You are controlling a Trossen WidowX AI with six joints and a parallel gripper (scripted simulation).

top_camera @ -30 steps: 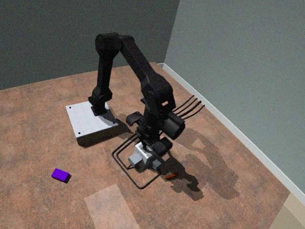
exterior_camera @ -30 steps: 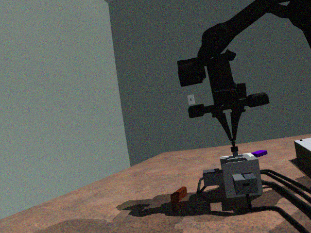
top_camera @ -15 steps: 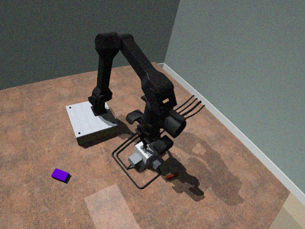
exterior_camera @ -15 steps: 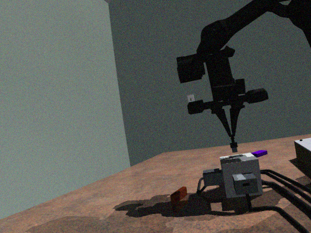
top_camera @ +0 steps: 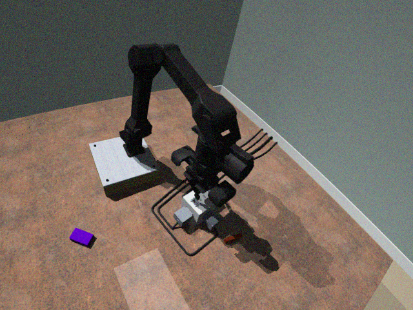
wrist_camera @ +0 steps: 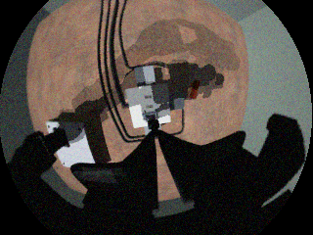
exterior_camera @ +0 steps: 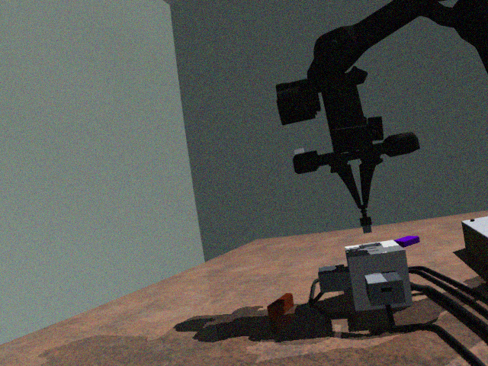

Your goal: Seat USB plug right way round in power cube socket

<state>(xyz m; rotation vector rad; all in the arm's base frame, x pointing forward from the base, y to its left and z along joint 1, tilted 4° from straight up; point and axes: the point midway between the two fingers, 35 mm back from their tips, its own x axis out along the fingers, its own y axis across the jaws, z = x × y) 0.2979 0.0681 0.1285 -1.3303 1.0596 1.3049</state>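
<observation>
Now: gripper tip 20 mm above the dark USB plug. The rest, counted from my gripper tip: orange block: 130 mm ahead, 120 mm below, 70 mm to the left; then purple block: 320 mm to the right, 130 mm below, 70 mm behind.
</observation>
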